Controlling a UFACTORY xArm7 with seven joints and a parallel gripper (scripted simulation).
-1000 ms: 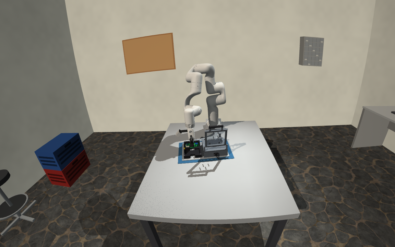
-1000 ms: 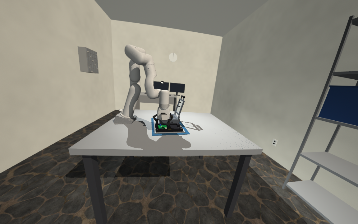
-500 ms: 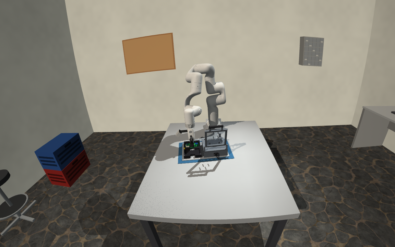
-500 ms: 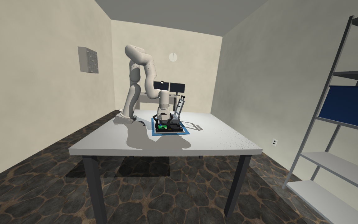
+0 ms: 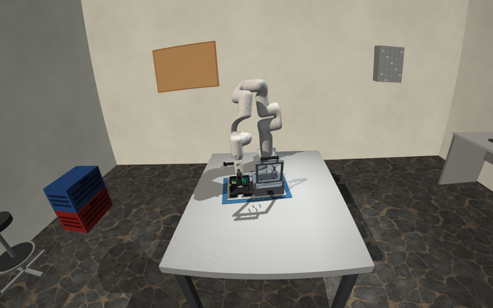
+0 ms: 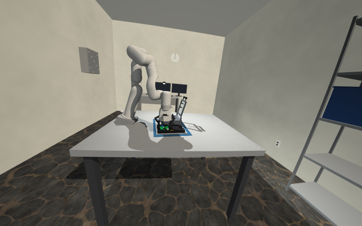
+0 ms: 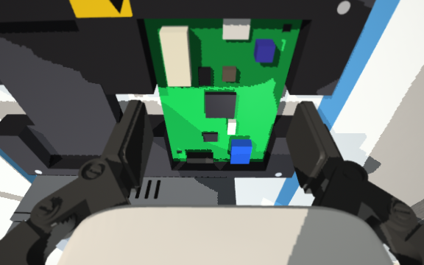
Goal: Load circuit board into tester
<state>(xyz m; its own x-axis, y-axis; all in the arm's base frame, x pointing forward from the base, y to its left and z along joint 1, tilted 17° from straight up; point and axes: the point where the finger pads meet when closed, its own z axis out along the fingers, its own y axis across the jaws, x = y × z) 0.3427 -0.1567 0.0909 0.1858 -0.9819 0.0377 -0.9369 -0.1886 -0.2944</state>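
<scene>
Right now the green circuit board is 2 cm below my hand. Round my hand: lid 20 cm to the left, 15 cm ahead, 15 cm above; tester plate 19 cm to the left, 3 cm ahead, 3 cm above; black latch hook 22 cm to the left, 5 cm behind, 5 cm above.
</scene>
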